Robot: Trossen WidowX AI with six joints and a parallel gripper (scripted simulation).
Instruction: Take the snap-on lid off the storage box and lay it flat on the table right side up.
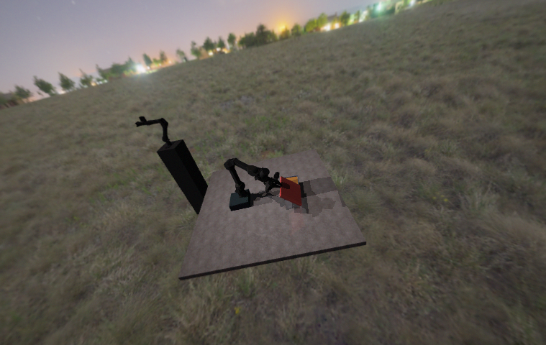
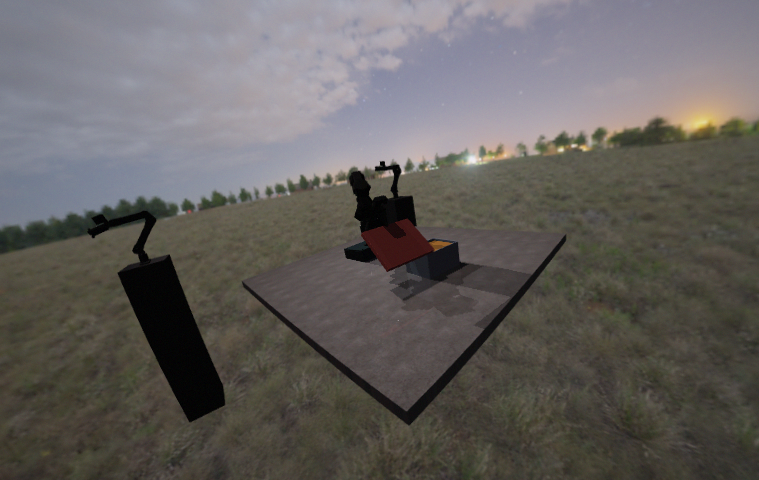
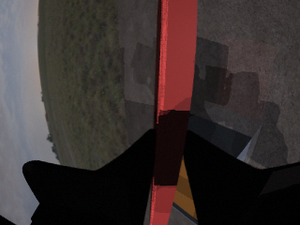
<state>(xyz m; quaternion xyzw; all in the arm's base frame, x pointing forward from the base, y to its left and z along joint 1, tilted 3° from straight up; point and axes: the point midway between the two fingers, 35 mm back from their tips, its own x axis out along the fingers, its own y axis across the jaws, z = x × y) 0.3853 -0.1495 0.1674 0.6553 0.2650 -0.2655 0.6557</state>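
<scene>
Right now the red lid is 7 cm ahead of my gripper tip and 5 cm below it. The rest, counted from my gripper tip: grey storage box (18 cm to the left, 18 cm below, 5 cm ahead).
</scene>
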